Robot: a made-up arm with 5 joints. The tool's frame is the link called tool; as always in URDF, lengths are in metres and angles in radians. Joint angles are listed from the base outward. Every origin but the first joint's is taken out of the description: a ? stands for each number. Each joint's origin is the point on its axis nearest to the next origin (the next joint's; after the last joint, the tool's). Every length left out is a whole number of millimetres.
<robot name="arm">
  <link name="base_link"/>
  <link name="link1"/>
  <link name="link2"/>
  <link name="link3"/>
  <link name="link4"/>
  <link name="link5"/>
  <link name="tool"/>
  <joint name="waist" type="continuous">
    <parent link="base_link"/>
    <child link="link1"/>
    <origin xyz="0 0 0.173"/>
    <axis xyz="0 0 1"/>
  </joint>
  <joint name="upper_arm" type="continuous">
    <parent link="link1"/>
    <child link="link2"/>
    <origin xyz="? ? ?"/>
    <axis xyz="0 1 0"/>
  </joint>
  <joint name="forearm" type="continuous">
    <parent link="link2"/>
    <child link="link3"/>
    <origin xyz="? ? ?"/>
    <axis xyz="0 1 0"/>
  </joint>
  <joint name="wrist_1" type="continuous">
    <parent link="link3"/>
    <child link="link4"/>
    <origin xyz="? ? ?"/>
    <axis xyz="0 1 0"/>
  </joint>
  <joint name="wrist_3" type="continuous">
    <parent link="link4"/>
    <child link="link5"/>
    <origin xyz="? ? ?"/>
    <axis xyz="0 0 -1"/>
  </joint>
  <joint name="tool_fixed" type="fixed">
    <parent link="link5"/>
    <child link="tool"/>
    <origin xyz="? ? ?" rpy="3.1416 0 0"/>
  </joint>
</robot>
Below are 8 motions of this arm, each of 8 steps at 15 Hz.
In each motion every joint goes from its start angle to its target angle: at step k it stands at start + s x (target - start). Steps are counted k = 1, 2, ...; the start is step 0. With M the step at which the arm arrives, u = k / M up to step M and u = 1 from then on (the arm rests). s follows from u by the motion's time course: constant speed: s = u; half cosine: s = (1 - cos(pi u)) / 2; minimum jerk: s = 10 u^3 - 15 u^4 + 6 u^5.
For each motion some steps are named. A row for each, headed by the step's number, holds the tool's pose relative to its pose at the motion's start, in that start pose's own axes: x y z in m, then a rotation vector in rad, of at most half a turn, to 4 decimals.
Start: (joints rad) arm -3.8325 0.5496 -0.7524 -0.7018 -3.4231
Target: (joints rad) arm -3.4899 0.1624 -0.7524 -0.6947 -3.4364
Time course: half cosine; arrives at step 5
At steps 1, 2, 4, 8:
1: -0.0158 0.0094 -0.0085 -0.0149 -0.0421 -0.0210
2: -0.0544 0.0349 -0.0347 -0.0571 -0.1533 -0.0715
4: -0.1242 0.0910 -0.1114 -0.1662 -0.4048 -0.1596
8: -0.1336 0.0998 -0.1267 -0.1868 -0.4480 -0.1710

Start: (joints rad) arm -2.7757 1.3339 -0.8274 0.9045 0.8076
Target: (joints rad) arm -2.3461 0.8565 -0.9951 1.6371 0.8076
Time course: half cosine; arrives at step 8
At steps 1, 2, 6, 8:
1: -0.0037 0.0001 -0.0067 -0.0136 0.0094 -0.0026
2: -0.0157 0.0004 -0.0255 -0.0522 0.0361 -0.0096
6: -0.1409 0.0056 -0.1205 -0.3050 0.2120 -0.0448
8: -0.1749 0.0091 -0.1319 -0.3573 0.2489 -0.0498

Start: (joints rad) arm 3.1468 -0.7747 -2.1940 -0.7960 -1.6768
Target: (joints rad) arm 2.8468 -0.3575 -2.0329 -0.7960 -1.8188
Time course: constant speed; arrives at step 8
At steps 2, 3, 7, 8:
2: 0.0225 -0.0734 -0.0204 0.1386 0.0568 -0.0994
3: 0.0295 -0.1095 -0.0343 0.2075 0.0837 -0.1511
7: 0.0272 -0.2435 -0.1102 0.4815 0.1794 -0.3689
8: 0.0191 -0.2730 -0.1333 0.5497 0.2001 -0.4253

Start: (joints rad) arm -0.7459 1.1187 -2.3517 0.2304 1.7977
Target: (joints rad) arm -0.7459 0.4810 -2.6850 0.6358 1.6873
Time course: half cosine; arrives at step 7
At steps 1, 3, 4, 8:
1: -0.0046 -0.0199 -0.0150 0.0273 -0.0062 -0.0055
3: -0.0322 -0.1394 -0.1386 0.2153 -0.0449 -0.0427
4: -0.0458 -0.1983 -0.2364 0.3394 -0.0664 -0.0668
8: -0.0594 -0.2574 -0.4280 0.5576 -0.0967 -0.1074

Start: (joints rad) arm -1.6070 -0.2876 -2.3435 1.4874 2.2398
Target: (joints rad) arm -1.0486 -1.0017 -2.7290 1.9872 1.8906
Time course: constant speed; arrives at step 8
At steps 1, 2, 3, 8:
1: 0.0065 0.0168 -0.0655 0.0209 -0.0967 -0.0701
2: 0.0249 0.0335 -0.1283 0.0446 -0.1941 -0.1352
3: 0.0548 0.0496 -0.1866 0.0714 -0.2919 -0.1949
8: 0.3343 0.1140 -0.3584 0.2490 -0.7773 -0.4016

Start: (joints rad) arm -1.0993 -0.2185 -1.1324 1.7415 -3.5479
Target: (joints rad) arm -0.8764 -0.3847 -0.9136 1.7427 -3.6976
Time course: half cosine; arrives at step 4
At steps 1, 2, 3, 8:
1: 0.0021 0.0114 0.0056 0.0083 0.0123 -0.0521
2: 0.0088 0.0372 0.0202 0.0281 0.0431 -0.1773
3: 0.0175 0.0605 0.0362 0.0475 0.0756 -0.3019
8: 0.0217 0.0693 0.0433 0.0555 0.0896 -0.3533

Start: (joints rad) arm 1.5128 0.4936 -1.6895 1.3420 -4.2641
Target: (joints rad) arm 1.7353 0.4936 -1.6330 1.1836 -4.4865
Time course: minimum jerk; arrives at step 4
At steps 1, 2, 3, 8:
1: -0.0110 0.0046 0.0011 0.0109 -0.0015 -0.0458
2: -0.0521 0.0247 0.0055 0.0522 -0.0071 -0.2216
3: -0.0912 0.0486 0.0104 0.0929 -0.0124 -0.3978
8: -0.1011 0.0555 0.0118 0.1034 -0.0137 -0.4438

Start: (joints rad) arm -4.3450 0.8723 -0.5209 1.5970 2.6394
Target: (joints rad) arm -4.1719 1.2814 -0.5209 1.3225 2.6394
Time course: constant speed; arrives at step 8
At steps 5, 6, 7, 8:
5: -0.0547 -0.0193 0.0256 0.0462 0.1212 0.0441
6: -0.0643 -0.0240 0.0326 0.0550 0.1452 0.0539
7: -0.0734 -0.0289 0.0402 0.0638 0.1691 0.0641
8: -0.0819 -0.0341 0.0483 0.0724 0.1930 0.0746

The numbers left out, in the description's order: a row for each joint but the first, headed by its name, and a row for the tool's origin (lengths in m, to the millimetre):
upper_arm: 0 0 0
forearm: 0.055 0 0.291
wrist_1: 0.063 0 -0.28
wrist_3: 0.058 0 -0.073
tool: 0 0 0

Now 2 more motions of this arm.
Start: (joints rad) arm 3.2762 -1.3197 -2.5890 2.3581 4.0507
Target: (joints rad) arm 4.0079 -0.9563 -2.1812 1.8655 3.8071
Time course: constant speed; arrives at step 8
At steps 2, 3, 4, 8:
2: -0.0934 0.0067 0.0561 -0.0631 0.1850 -0.0708
3: -0.1315 0.0128 0.0914 -0.0991 0.2757 -0.1106
4: -0.1628 0.0212 0.1302 -0.1380 0.3650 -0.1531
8: -0.2140 0.0779 0.2952 -0.3245 0.7045 -0.3479

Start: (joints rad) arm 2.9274 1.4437 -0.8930 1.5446 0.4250
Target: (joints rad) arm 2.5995 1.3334 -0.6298 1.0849 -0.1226
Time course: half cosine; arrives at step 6
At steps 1, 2, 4, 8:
1: 0.0011 0.0021 0.0027 0.0257 0.0113 -0.0475
2: 0.0037 0.0075 0.0102 0.0948 0.0466 -0.1751
4: 0.0082 0.0193 0.0315 0.2734 0.1760 -0.5052
8: 0.0089 0.0238 0.0425 0.3554 0.2589 -0.6583

